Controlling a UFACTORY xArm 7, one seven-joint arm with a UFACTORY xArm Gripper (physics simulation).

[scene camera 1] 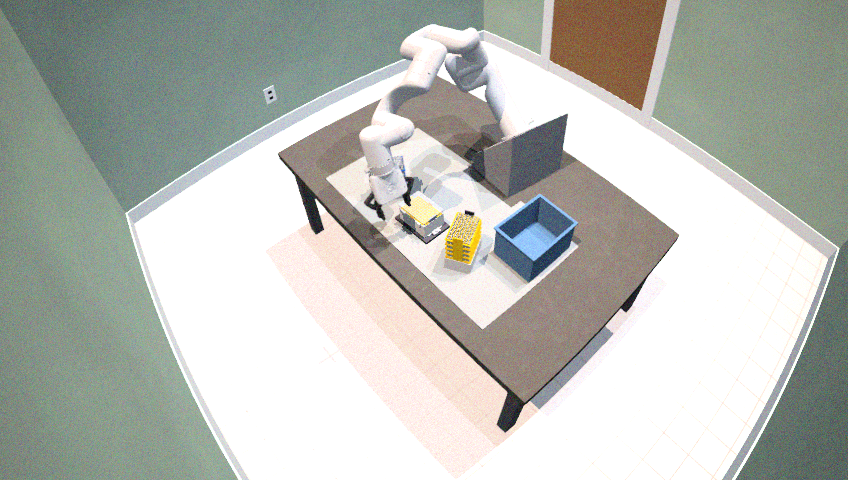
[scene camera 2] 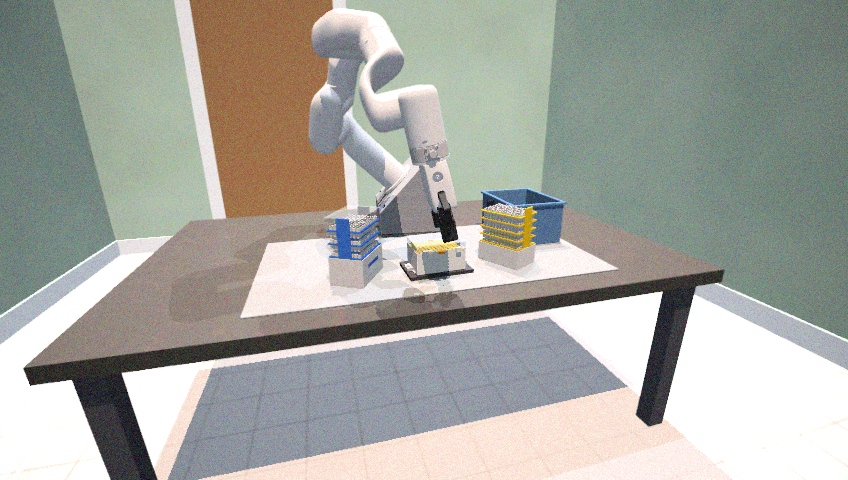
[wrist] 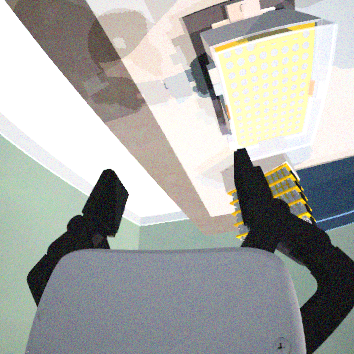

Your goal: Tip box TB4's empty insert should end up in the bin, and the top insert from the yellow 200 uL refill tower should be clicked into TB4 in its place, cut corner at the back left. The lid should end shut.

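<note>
The tip box TB4 [scene camera 1: 423, 227] [scene camera 2: 434, 261] [wrist: 250, 34] is a pale grey box on a dark base plate. Its yellow insert [scene camera 1: 422, 210] [wrist: 270, 85] shows rows of holes through a clear lid [wrist: 325, 75], which looks shut. The yellow refill tower [scene camera 1: 462, 242] [scene camera 2: 505, 230] [wrist: 287, 187] stands beside it, with several stacked inserts full of tips. The open blue bin [scene camera 1: 516, 254] [scene camera 2: 548, 226] [wrist: 332, 187] stands past the tower. My gripper [scene camera 1: 394, 210] [scene camera 2: 449, 239] [wrist: 173, 173] is open and empty, above and beside the tip box, at the end away from the yellow tower.
A blue refill tower [scene camera 2: 354, 240] stands on the other side of the tip box; the arm mostly hides it in scene camera 1. A pale mat [scene camera 1: 484, 306] [scene camera 2: 273, 297] lies under these things. A tall grey panel [scene camera 1: 535, 155] stands by the arm's base.
</note>
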